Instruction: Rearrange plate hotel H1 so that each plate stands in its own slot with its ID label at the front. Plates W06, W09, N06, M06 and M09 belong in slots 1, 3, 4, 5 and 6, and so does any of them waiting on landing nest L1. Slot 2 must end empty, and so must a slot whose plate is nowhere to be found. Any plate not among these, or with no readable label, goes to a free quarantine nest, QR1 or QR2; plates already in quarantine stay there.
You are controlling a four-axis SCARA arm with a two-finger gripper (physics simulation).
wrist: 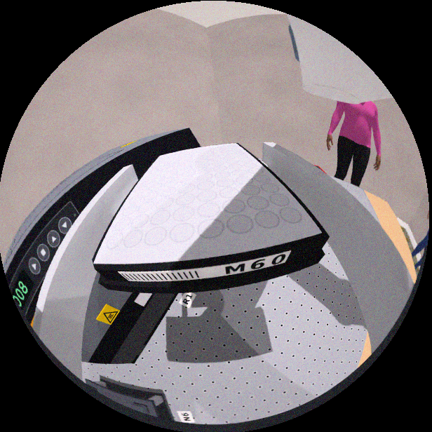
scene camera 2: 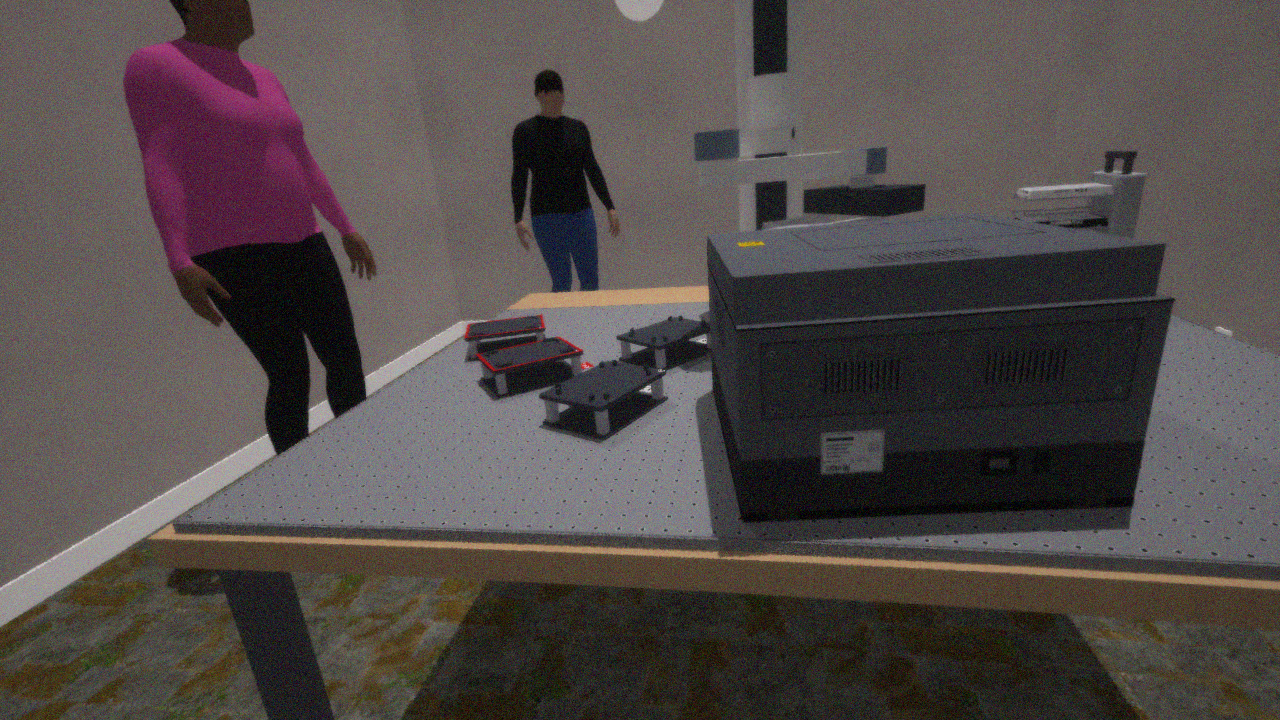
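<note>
My gripper (scene camera 2: 827, 217) (wrist: 196, 160) is shut on a white-topped plate (wrist: 200, 210), one finger on each side. Its front label shows a barcode and reads M60. The plate is level and held above the table. In the scene view the hand is behind the large dark instrument and shows in part. The plate hotel (scene camera 2: 1126, 207) stands at the back right with a white plate (scene camera 2: 1065, 190) high in it; its lower slots are partly hidden and no labels are readable. Two red-rimmed nests (scene camera 2: 503, 327) (scene camera 2: 529, 355) stand at the left, with no plate visible on them.
The dark instrument (scene camera 2: 939, 376) (wrist: 165, 145) is close beyond the held plate's left side. Two black nests (scene camera 2: 604, 385) (scene camera 2: 664, 333) stand left of it. Another dark nest (wrist: 132, 397) is at the wrist view's bottom left. Two people (scene camera 2: 223, 152) (scene camera 2: 553, 170) stand behind the table.
</note>
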